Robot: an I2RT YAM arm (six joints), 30 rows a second.
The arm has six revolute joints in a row. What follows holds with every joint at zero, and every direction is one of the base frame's. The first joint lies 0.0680 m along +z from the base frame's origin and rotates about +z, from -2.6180 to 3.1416 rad. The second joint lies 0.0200 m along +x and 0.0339 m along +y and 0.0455 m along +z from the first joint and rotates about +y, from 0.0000 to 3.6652 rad. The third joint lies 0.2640 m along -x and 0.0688 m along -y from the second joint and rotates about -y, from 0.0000 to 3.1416 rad. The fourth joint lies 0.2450 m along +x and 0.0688 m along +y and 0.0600 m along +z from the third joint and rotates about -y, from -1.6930 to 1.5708 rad. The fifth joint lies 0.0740 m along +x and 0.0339 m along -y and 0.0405 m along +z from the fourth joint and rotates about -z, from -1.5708 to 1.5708 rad. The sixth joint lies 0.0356 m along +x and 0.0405 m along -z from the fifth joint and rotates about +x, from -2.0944 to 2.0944 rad. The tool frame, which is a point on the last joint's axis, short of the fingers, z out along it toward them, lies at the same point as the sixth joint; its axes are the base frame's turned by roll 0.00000, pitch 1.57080 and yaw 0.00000 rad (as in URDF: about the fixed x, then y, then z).
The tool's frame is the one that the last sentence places.
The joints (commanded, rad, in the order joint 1, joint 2, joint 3, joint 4, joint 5, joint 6), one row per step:
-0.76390, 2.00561, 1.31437, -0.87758, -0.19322, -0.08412
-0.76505, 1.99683, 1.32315, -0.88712, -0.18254, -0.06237
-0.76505, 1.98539, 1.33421, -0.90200, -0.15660, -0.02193
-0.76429, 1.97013, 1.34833, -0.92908, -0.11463, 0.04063
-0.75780, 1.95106, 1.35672, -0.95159, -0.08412, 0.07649
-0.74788, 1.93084, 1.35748, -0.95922, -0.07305, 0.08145
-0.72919, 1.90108, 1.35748, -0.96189, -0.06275, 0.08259
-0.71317, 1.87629, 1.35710, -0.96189, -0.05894, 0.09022
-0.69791, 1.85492, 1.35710, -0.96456, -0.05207, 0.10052
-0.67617, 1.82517, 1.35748, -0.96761, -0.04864, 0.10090
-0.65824, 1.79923, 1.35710, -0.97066, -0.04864, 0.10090
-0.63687, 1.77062, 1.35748, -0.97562, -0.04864, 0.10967
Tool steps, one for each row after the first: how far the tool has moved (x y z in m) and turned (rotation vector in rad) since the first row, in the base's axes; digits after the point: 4 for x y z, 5 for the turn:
-0.0001, -0.0010, 0.0049, -0.01035, 0.00445, -0.02258
-0.0004, -0.0020, 0.0112, -0.02932, 0.02145, -0.06275
-0.0017, -0.0024, 0.0194, -0.05484, 0.05425, -0.12455
-0.0020, -0.0004, 0.0277, -0.07770, 0.07314, -0.15450
-0.0011, 0.0031, 0.0346, -0.09449, 0.06967, -0.15058
0.0015, 0.0092, 0.0445, -0.11975, 0.05386, -0.13510
0.0038, 0.0145, 0.0527, -0.13706, 0.03633, -0.12843
0.0056, 0.0197, 0.0597, -0.15264, 0.02499, -0.12508
0.0081, 0.0272, 0.0695, -0.17141, 0.00343, -0.10588
0.0097, 0.0339, 0.0778, -0.18438, -0.01647, -0.08954
0.0114, 0.0418, 0.0870, -0.19642, -0.03788, -0.07857

